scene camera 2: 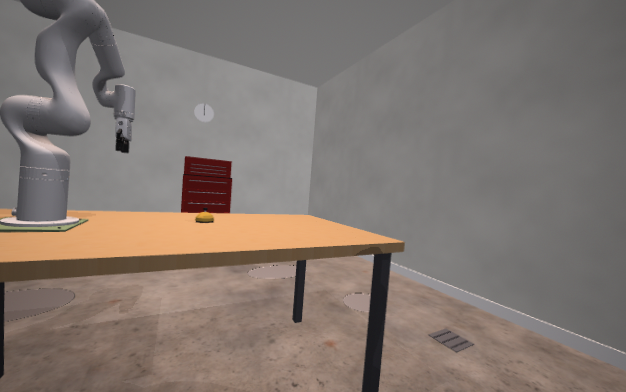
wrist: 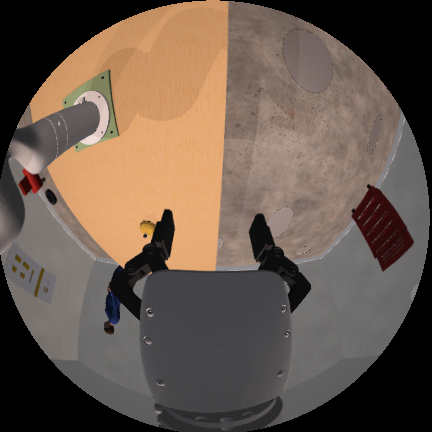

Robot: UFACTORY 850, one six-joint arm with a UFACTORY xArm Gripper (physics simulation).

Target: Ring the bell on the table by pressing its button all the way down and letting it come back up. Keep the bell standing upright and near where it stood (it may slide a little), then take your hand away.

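A yellow dome bell (scene camera 2: 204, 218) (wrist: 147, 228) with a small dark button on top stands upright on the wooden table (scene camera 2: 150, 240) (wrist: 165, 165). My gripper (scene camera 2: 122, 145) (wrist: 213, 220) is open and empty and points down. In the scene view it hangs high above the table, to the left of the bell and well apart from it. In the wrist view the bell shows just left of the left finger, outside the space between the fingers.
The arm's base stands on a green plate (scene camera 2: 75, 225) (wrist: 113, 112) on the table. A red tool cabinet (scene camera 2: 207, 192) (wrist: 382, 227) stands beyond the table. A person in blue (wrist: 113, 305) shows at the lower left of the wrist view.
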